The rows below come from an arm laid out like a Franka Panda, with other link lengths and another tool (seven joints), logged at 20 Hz.
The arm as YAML. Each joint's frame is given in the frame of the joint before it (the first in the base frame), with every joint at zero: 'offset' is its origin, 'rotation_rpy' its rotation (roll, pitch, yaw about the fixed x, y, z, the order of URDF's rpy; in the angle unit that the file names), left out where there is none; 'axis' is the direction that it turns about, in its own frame. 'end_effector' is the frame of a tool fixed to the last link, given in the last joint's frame.
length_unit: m
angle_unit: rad
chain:
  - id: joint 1
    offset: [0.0, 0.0, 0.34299]
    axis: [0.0, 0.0, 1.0]
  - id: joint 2
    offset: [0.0, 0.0, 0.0]
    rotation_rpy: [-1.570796, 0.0, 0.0]
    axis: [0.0, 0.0, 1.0]
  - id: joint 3
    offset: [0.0, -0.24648, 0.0]
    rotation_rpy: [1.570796, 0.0, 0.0]
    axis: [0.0, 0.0, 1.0]
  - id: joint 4
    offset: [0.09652, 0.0, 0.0]
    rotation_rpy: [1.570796, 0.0, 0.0]
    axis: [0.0, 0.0, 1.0]
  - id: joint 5
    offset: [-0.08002, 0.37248, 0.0]
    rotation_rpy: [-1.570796, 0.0, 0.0]
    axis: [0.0, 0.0, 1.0]
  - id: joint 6
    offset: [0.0, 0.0, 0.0]
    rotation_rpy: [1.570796, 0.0, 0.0]
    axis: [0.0, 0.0, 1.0]
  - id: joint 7
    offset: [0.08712, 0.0, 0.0]
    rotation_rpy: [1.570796, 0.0, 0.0]
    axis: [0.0, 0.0, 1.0]
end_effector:
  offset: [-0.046, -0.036, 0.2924]
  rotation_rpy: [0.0, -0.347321, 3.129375]
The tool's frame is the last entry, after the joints.
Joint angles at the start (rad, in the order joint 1, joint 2, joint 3, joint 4, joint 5, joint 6, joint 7):
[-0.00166, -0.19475, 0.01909, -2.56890, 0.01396, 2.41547, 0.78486]
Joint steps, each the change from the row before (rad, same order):
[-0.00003, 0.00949, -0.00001, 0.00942, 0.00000, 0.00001, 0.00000]
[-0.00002, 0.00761, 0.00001, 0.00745, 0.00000, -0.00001, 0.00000]
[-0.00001, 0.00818, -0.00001, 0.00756, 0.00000, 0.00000, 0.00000]
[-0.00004, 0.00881, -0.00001, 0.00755, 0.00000, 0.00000, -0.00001]
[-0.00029, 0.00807, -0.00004, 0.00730, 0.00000, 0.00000, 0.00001]
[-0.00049, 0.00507, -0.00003, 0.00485, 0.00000, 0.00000, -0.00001]
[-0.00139, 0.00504, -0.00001, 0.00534, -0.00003, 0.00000, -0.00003]
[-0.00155, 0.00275, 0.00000, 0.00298, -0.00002, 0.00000, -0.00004]
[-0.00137, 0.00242, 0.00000, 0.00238, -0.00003, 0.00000, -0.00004]
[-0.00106, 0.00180, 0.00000, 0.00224, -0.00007, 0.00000, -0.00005]
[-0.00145, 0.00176, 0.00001, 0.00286, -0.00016, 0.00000, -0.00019]
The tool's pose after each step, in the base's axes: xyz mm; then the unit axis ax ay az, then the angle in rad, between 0 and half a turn. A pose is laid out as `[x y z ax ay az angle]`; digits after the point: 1 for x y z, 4 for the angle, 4 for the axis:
[457.2 66.8 102.0 0.3757 0.9251 -0.0549 2.7840]
[459.1 66.9 101.6 0.3757 0.9251 -0.0549 2.7842]
[460.9 67.0 100.9 0.3757 0.9251 -0.0549 2.7848]
[462.5 67.0 99.9 0.3756 0.9251 -0.0551 2.7860]
[464.2 66.9 99.1 0.3758 0.9251 -0.0552 2.7868]
[465.5 66.7 98.8 0.3760 0.9250 -0.0552 2.7871]
[467.0 66.1 98.6 0.3766 0.9247 -0.0552 2.7869]
[467.9 65.4 98.5 0.3773 0.9244 -0.0553 2.7868]
[468.6 64.8 98.3 0.3779 0.9242 -0.0554 2.7869]
[469.4 64.3 98.4 0.3784 0.9240 -0.0554 2.7866]
[470.5 63.6 98.7 0.3790 0.9238 -0.0554 2.7856]

